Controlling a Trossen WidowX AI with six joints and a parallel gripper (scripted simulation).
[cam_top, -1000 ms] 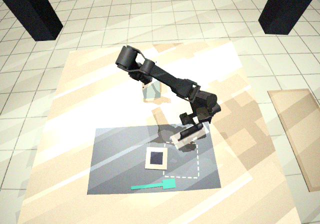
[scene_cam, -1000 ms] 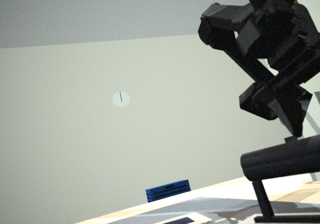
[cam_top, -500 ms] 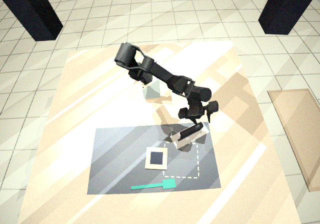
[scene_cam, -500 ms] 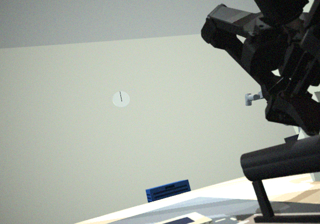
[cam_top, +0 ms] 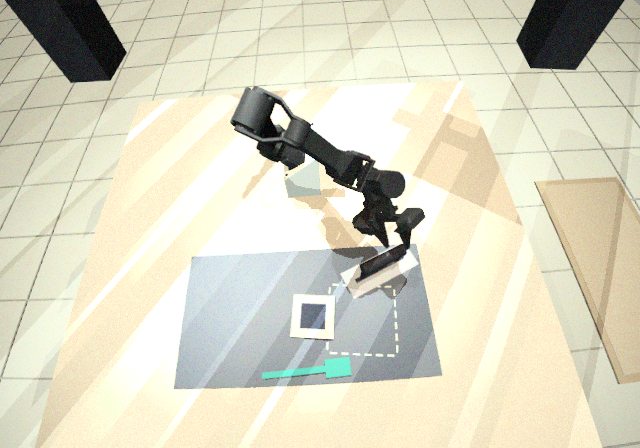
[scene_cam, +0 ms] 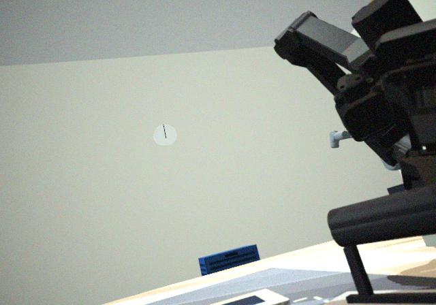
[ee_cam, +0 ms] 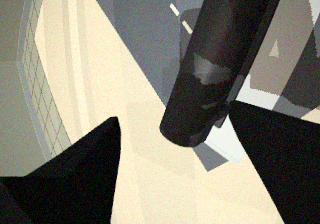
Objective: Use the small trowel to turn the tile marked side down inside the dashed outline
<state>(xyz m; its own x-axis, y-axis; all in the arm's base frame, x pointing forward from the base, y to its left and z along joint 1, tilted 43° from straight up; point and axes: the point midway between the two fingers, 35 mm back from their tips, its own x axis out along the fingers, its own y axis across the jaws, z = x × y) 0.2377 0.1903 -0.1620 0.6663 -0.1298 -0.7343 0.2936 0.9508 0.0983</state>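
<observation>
Now: gripper tip 6 cm above the trowel, 1 cm to the left of it and 1 cm short of it. Also, from my gripper tip: grey mat 23 cm to the right, 14 cm ahead, 11 cm below; arrow 28 cm ahead, 20 cm to the right, 9 cm below; tile 21 cm to the right, 15 cm ahead, 9 cm below.
</observation>
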